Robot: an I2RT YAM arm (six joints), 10 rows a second.
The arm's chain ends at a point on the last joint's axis. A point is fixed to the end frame.
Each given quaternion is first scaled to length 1.
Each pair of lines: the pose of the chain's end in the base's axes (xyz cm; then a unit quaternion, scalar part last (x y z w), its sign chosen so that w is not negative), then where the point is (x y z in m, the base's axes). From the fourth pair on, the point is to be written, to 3 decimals.
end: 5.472 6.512 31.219 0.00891 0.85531 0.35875 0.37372
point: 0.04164 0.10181 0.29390
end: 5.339 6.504 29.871 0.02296 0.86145 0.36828 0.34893
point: 0.03928 0.10212 0.28203
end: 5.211 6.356 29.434 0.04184 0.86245 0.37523 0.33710
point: 0.03815 0.10130 0.27908
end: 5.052 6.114 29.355 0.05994 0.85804 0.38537 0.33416
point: 0.037 0.100 0.280
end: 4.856 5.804 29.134 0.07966 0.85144 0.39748 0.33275
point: 0.036 0.097 0.279
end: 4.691 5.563 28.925 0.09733 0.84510 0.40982 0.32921
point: 0.035 0.096 0.279
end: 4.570 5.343 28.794 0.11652 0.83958 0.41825 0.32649
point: 0.035 0.094 0.279
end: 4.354 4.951 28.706 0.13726 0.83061 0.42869 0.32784
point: 0.034 0.091 0.280
